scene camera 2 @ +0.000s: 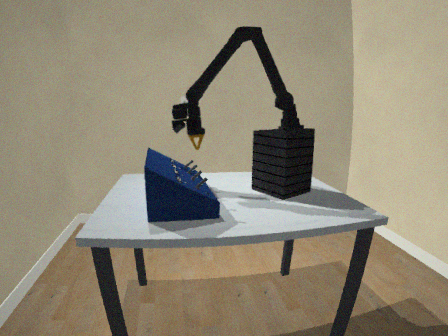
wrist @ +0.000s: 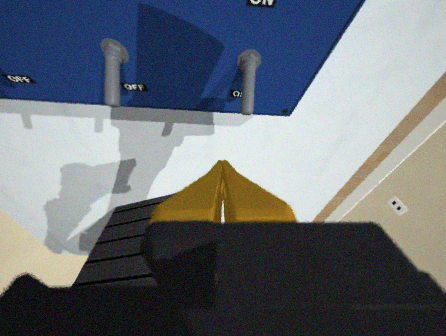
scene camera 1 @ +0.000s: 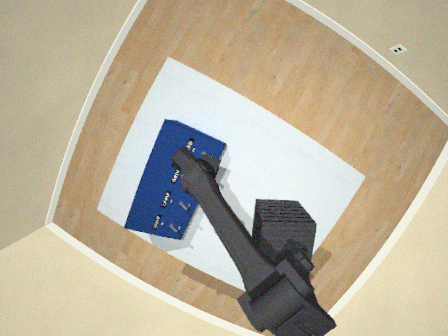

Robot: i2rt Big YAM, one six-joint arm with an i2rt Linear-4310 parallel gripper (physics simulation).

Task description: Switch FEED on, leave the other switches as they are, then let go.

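Where they show: gripper, fingertip midpoint: point(scene camera 2: 197, 149) point(wrist: 222, 167); arm's base at its link origin: point(scene camera 2: 290, 129) point(scene camera 1: 289, 256).
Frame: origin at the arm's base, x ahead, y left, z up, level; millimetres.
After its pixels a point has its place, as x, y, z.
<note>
A blue box point(scene camera 1: 152, 167) @[614, -2, -118] point(scene camera 2: 172, 196) @[526, 298, -205] point(wrist: 185, 30) @[483, -81, -190] with a sloped panel carries a row of grey toggle levers. The FEED label point(scene camera 1: 190, 144) @[529, -148, -168] is partly covered by the arm in scene camera 1. The FEED lever point(wrist: 248, 82) @[456, -138, -178], nearest the panel's corner, tilts to its OFF side, away from the ON label point(wrist: 261, 2) @[506, -135, -179]. The neighbouring lever point(wrist: 112, 75) @[445, -22, -178] also lies toward OFF. The LAMP lever point(scene camera 1: 185, 205) @[425, 92, -173] and VALVE lever point(scene camera 1: 174, 228) @[421, 214, -177] point to the lower edge. My gripper point(scene camera 2: 197, 148) @[412, -121, -112] point(wrist: 222, 167) @[412, -121, -112] is shut and empty, above the panel and apart from the levers.
The box stands on a white table point(scene camera 1: 240, 135) @[371, -275, -294] point(scene camera 2: 115, 220) @[734, 289, -295]. A black ribbed block point(scene camera 1: 285, 220) @[82, -101, -43] point(scene camera 2: 282, 162) @[77, 107, -134] point(wrist: 120, 240) @[102, 58, -191] stands beside it under the arm's base. The arm point(scene camera 1: 227, 230) @[331, -123, 336] point(scene camera 2: 215, 65) @[338, -93, 287] reaches over the table to the box.
</note>
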